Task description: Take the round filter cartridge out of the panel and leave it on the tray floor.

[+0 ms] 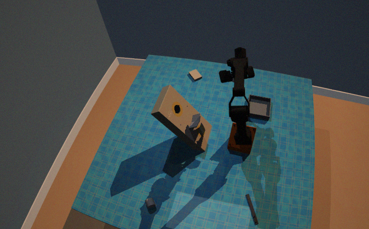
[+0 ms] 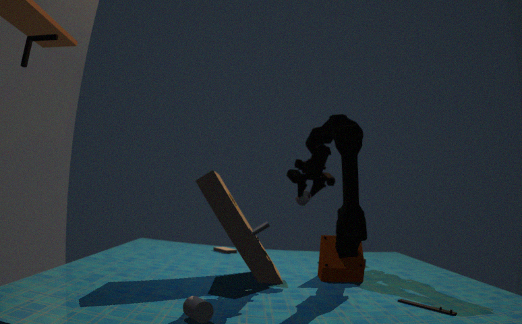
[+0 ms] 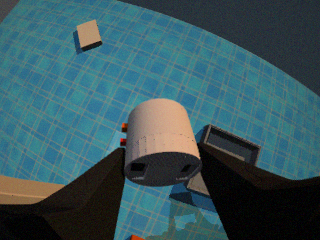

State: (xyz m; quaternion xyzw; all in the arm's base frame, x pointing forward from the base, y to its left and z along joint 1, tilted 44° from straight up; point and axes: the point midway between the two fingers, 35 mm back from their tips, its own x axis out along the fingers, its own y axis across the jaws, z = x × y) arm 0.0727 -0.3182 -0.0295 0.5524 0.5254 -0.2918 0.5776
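Right now my gripper tip is 18 cm past the grey tray, 2 cm to the left of it and 25 cm above it. Round my gripper tip: small tan block: 29 cm ahead, 24 cm to the right, 25 cm below; then round grey filter cartridge: right at my gripper tip; then tan service panel: 24 cm ahead, 25 cm to the left, 11 cm below.
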